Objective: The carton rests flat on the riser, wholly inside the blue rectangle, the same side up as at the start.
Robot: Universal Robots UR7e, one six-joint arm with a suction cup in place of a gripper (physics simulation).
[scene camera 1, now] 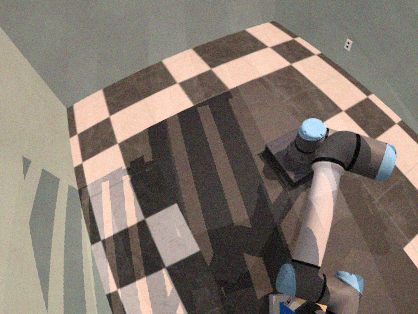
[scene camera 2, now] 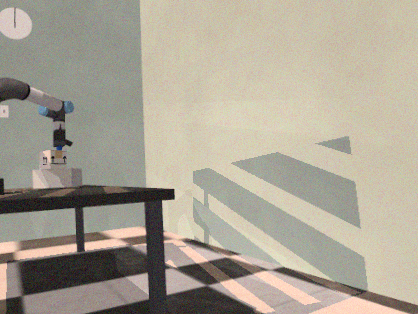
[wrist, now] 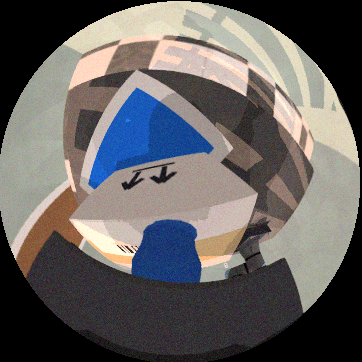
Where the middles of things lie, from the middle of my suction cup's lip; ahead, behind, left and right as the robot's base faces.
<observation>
My suction cup is now 7 cm above the white carton (wrist: 196, 188), 4 cm past it and 1 cm to the right of it. Round my suction cup: riser (scene camera 2: 68, 177) 19 cm below, 5 cm to the left.
</observation>
